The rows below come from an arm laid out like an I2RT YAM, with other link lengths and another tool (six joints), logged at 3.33 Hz.
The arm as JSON. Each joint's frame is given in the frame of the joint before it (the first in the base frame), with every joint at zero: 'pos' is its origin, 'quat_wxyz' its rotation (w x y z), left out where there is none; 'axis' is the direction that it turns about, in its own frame. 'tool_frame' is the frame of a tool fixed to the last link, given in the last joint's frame.
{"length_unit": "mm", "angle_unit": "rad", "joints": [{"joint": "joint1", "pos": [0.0, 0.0, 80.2], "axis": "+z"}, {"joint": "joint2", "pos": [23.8, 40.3, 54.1], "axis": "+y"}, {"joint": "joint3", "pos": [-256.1, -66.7, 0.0], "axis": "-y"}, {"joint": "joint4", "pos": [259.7, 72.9, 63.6], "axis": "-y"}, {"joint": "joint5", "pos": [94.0, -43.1, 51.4], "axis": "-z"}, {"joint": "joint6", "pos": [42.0, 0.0, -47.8], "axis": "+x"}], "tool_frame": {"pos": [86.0, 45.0, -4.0], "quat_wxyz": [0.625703, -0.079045, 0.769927, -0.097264]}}
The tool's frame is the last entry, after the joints.
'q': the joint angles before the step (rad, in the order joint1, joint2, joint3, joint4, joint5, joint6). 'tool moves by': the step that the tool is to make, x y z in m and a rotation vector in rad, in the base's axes. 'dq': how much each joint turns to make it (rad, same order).
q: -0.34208, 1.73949, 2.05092, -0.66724, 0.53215, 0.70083
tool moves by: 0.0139, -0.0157, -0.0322, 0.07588, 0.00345, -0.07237
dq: -0.00617, 0.06281, -0.00309, -0.01841, 0.03384, 0.10598
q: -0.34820, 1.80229, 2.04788, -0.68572, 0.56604, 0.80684
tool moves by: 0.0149, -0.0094, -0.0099, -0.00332, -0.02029, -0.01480
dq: -0.00466, 0.04603, 0.00144, 0.05983, 0.00759, 0.00920
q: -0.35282, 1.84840, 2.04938, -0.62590, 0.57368, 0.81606
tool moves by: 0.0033, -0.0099, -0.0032, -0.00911, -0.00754, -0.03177
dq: -0.00927, 0.02293, 0.00747, 0.02318, 0.02294, 0.00458
